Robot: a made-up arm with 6 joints.
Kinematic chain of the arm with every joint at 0, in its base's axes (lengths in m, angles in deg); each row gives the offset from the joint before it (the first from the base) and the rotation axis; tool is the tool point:
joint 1: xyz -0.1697 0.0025 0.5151 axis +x
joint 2: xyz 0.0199 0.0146 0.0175 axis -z
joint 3: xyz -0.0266 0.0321 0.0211 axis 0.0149 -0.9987 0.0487
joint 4: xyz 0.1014 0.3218 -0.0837 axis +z
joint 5: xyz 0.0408 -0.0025 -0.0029 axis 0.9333 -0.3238 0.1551
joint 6: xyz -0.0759 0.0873 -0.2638 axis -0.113 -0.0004 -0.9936
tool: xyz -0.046 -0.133 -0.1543
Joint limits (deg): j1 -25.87..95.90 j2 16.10..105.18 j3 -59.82..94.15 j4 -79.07..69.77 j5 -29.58..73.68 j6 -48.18..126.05
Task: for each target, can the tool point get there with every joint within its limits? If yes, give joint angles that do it. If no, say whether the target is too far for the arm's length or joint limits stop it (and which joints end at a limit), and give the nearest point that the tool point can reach.
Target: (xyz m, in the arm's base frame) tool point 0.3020 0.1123 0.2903
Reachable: yes | joints 29.62 39.39 66.07 30.56 -19.18 93.73
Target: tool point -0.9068 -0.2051 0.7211
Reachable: no: joint limits stop it (at a limit: joint 1, joint 2, joint 3, joint 5) | nearest point -0.5288 0.0351 0.8672 | short by 0.471 m
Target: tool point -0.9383 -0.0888 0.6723
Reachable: no: joint limits stop it (at a limit: joint 1, joint 2, joint 3, joint 5) | nearest point -0.5331 0.0666 0.8385 | short by 0.465 m
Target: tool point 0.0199 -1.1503 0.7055
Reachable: no: too far | nearest point 0.1077 -0.6012 0.6148 | short by 0.563 m
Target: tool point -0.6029 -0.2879 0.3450
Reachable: no: joint limits stop it (at a limit: joint 1, joint 2, joint 3, joint 5) | nearest point -0.4497 0.0456 0.1982 | short by 0.395 m
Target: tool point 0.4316 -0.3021 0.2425
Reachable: yes | joints 23.11 97.86 72.01 38.30 52.63 -15.26
